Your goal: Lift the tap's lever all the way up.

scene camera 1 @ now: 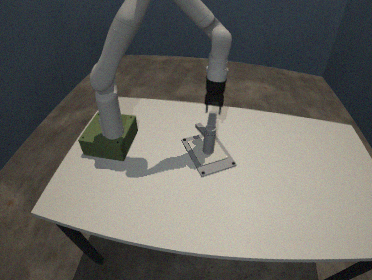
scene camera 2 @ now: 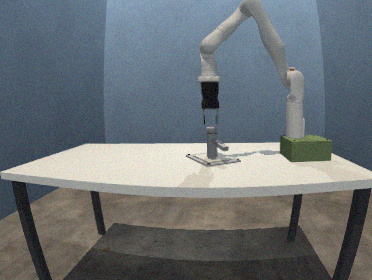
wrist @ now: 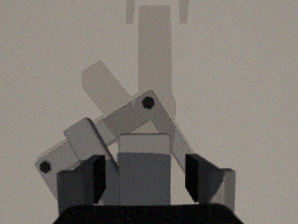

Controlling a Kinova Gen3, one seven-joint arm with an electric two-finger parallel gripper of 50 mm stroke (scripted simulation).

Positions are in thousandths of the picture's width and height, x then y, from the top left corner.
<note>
In view: my gripper (wrist: 488,766) and a grey tap (scene camera 1: 547,530).
The grey tap also shows in the wrist view (wrist: 287,627).
</note>
